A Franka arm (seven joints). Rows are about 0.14 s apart.
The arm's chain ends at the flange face. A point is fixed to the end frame.
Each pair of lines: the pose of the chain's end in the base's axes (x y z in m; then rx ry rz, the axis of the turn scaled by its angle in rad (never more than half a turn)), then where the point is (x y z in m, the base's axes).
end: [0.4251 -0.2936 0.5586 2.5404 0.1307 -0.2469]
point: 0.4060 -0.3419 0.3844
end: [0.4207 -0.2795 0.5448 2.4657 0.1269 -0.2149]
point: 0.4061 -0.3410 0.3743
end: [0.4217 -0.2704 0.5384 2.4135 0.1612 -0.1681]
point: 0.4139 -0.3407 0.3709
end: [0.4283 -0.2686 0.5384 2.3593 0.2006 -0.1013]
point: 0.4307 -0.3472 0.3745
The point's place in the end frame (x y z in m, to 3 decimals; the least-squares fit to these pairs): 0.015 -0.057 0.172
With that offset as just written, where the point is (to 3 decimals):
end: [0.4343 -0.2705 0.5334 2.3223 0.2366 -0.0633]
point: 0.443 -0.354 0.372
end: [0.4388 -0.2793 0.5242 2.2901 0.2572 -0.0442]
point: 0.451 -0.367 0.366
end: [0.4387 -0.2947 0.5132 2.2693 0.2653 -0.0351]
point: 0.453 -0.386 0.356
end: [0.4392 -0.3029 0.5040 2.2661 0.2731 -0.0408]
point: 0.452 -0.394 0.347
